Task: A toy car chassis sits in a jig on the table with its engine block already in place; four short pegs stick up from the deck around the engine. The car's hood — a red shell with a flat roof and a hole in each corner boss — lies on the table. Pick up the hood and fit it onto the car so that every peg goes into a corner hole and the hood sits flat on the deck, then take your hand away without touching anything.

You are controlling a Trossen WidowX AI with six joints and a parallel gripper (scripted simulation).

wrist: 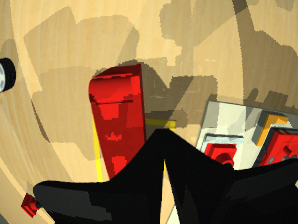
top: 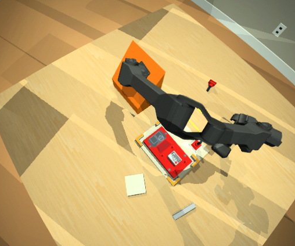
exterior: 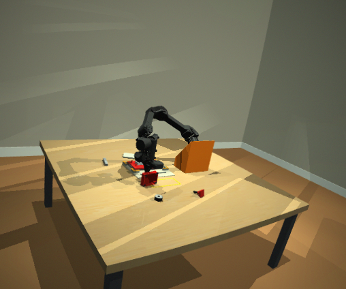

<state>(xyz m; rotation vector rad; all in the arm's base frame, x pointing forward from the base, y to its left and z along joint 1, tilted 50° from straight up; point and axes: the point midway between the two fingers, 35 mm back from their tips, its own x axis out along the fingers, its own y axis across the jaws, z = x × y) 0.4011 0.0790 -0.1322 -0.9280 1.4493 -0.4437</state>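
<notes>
My gripper tip is now 10 mm past the red hood, 20 mm to the right of it and 20 mm above it. Round my gripper tip: grey bar (150 mm ahead, 290 mm to the right, 40 mm below); grey engine block (50 mm behind, 200 mm to the right, 30 mm below); black wheel (10 mm ahead, 190 mm to the left, 40 mm below).
</notes>
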